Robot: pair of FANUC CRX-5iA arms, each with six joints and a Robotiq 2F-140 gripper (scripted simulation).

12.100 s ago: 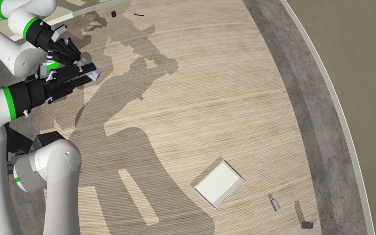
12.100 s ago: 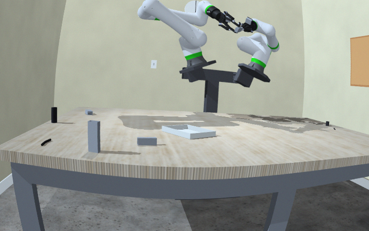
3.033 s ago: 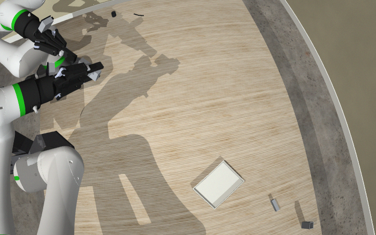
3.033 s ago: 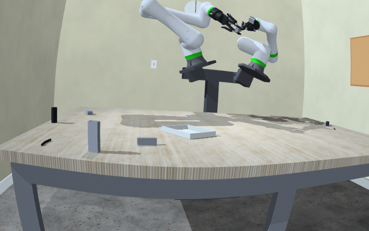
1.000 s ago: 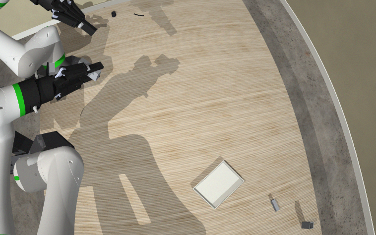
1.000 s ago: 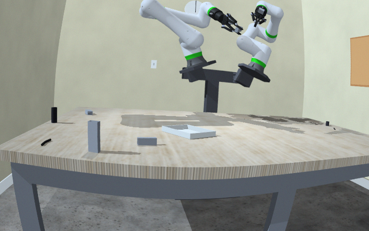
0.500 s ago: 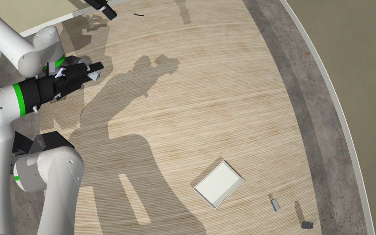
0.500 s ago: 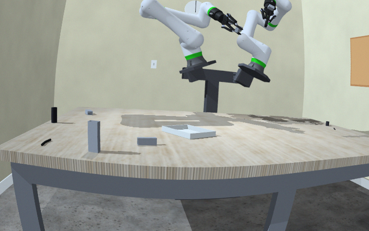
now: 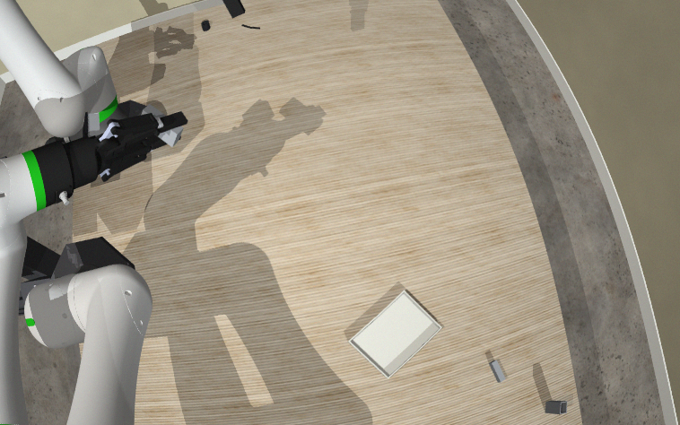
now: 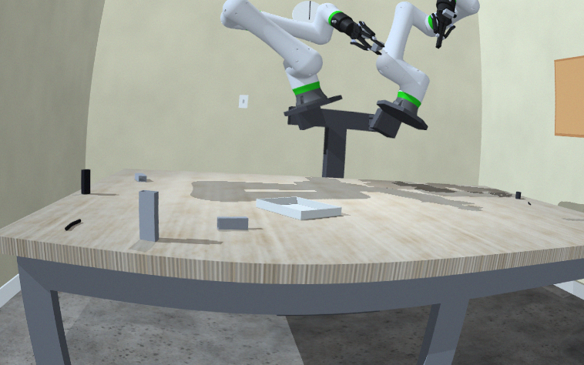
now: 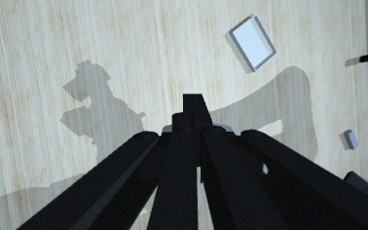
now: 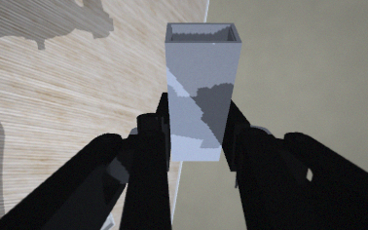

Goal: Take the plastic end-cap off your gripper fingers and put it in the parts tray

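The end-cap lies 1 cm behind my right hand, 1 cm to the left of it and 1 cm above it. From my right hand the other things lie so: curved black piece 85 cm ahead, 90 cm to the right, 62 cm below; then white parts tray 42 cm ahead, 32 cm to the right, 62 cm below; then small black cylinder 12 cm behind, 91 cm to the left, 60 cm below.
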